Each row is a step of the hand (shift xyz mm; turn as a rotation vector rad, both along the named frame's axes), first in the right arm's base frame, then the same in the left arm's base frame.
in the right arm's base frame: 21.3 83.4 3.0 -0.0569 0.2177 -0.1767
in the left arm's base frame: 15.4 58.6 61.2 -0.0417 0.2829 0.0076
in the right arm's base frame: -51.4 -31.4 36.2 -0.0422 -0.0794 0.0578
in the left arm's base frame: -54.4 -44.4 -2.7 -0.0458 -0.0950 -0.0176
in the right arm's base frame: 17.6 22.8 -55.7 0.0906 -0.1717 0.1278
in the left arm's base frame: 24.7 53.0 -22.5 0.0798 -0.2182 -0.0072
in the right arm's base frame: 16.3 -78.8 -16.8 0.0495 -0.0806 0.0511
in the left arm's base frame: 23.6 -48.3 -62.2 0.0457 -0.0969 -0.0087
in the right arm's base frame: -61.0 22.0 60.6 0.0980 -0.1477 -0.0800
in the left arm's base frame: -71.0 -20.4 49.1 0.1184 -0.0622 -0.1412
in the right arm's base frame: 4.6 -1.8 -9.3 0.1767 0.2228 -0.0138
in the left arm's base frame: 6.1 4.6 -7.2 0.1625 0.1640 0.1666
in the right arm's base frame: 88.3 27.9 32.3 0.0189 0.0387 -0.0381
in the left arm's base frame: 80.2 -6.2 56.1 0.0222 0.0530 0.0011
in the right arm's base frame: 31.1 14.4 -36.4 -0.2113 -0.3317 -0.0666
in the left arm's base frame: 35.5 33.1 -12.0 -0.1772 -0.1891 -0.3032
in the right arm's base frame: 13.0 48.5 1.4 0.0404 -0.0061 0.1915
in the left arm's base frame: 9.6 34.3 35.4 0.0100 -0.1347 0.1417
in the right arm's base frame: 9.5 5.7 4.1 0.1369 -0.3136 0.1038
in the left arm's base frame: 8.4 0.9 8.3 0.1380 -0.3103 -0.1120
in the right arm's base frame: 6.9 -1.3 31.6 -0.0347 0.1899 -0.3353
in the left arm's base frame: 1.9 -22.5 23.2 0.0069 0.3668 -0.1229
